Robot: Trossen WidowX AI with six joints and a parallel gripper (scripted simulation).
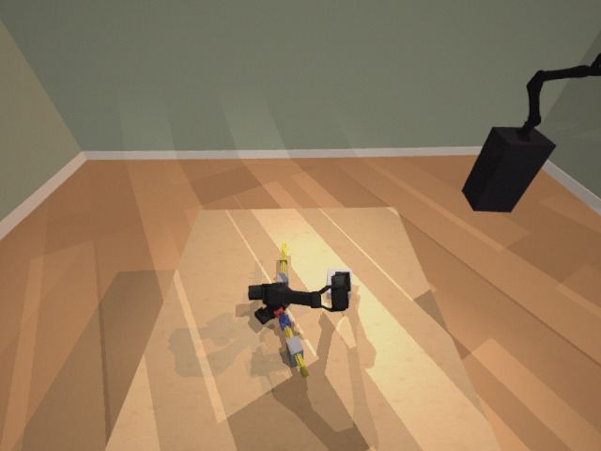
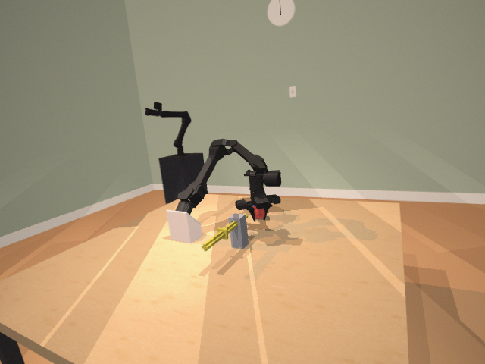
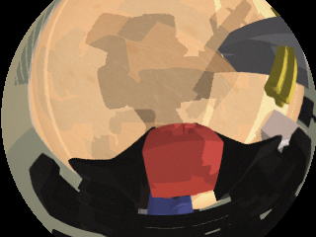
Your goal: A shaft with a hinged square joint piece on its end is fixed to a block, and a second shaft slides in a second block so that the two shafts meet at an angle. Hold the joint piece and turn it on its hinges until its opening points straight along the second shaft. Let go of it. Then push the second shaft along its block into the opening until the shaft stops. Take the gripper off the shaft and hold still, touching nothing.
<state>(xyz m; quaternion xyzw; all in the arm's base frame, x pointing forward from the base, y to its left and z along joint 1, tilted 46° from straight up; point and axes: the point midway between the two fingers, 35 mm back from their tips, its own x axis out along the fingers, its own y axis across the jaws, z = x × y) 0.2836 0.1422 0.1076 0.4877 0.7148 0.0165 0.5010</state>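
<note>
Now: the red square joint piece 4 cm above my gripper tip.
</note>
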